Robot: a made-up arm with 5 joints.
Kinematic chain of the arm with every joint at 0, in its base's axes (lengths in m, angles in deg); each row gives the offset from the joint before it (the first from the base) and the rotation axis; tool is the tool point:
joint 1: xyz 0 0 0.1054 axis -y
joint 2: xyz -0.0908 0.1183 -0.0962 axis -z
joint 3: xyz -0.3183 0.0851 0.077 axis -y
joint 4: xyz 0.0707 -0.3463 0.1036 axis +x
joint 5: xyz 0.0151 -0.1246 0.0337 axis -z
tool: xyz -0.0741 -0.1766 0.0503
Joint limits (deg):
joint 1: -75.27..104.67
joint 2: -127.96..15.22
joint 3: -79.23..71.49
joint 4: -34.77..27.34
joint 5: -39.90..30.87
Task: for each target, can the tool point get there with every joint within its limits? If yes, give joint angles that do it. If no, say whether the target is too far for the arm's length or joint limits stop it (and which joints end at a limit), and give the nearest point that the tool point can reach.
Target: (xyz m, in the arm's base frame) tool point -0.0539 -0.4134 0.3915
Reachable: yes | joints 54.60 -50.33 7.34 -5.05 -34.39
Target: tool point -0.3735 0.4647 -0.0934
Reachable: no: joint limits stop it (at a limit: joint 1, joint 2, joint 3, joint 4, joint 5) | nearest point -0.0283 0.4445 -0.1561 | short by 0.351 m
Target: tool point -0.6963 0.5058 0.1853
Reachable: no: joint limits stop it (at a limit: joint 1, joint 2, joint 4, joint 5) | nearest point -0.3806 0.3088 0.3692 | short by 0.415 m
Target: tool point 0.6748 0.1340 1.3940
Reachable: no: too far | nearest point 0.3203 0.0186 0.7171 | short by 0.773 m
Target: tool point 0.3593 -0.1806 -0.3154
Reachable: yes | joints -56.82 -100.46 52.84 11.18 -1.40
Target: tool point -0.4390 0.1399 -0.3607
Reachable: no: joint limits stop it (at a limit: joint 2, joint 4, joint 5) | nearest point -0.5142 -0.1338 -0.4405 | short by 0.295 m
